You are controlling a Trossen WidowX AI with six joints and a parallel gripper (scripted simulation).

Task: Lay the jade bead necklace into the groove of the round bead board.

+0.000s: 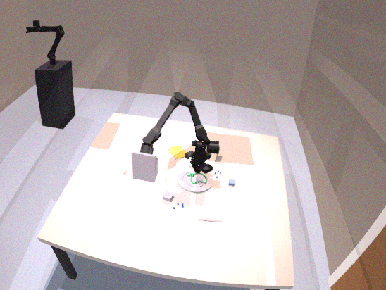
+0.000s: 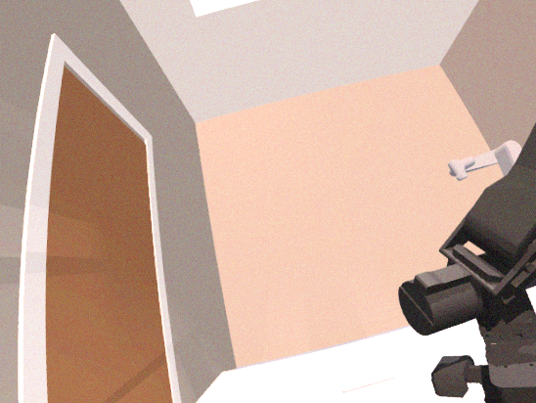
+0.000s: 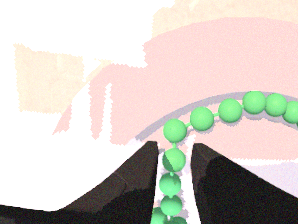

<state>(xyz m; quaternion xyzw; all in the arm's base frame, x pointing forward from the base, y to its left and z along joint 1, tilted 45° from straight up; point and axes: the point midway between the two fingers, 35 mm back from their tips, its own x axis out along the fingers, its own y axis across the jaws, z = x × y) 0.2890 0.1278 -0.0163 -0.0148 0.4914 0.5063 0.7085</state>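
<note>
Right now my gripper tip is 6 cm to the left of the round white bead board and 1 cm above it. The rest, counted from my gripper tip: yellow sheet (15 cm behind, 19 cm to the left, 1 cm below); blue block (21 cm ahead, 3 cm to the right, 1 cm below); cream block (12 cm ahead, 19 cm to the left).
</note>
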